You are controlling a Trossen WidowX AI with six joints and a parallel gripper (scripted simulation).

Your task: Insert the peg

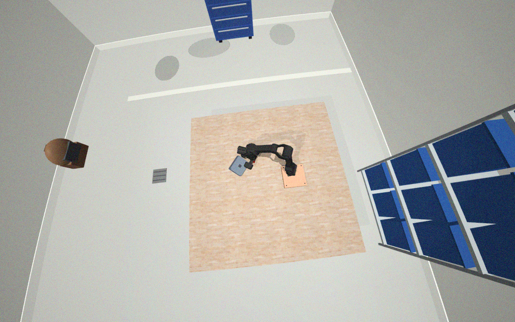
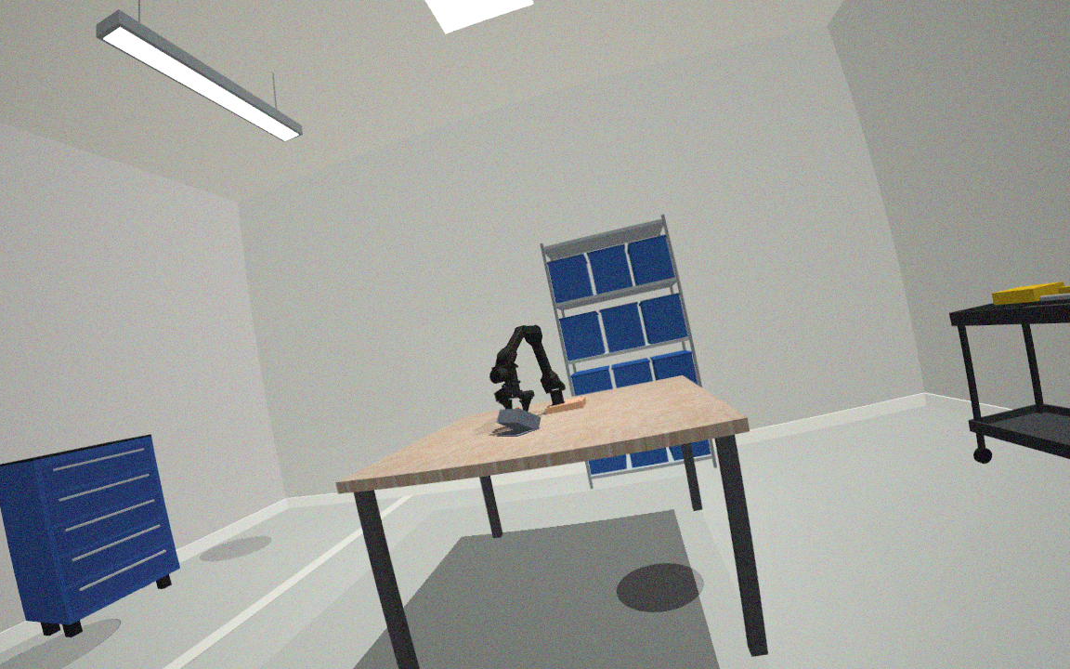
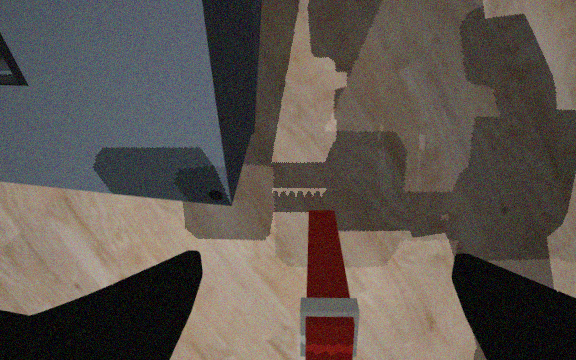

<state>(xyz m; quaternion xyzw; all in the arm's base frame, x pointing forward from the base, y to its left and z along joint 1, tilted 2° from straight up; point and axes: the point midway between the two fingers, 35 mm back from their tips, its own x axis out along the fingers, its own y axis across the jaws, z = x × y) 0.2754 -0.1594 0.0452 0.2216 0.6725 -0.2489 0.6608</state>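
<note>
The red square peg is 1 cm above my gripper tip. Also, from my gripper tip: sloped panel 13 cm ahead, 2 cm to the left.
</note>
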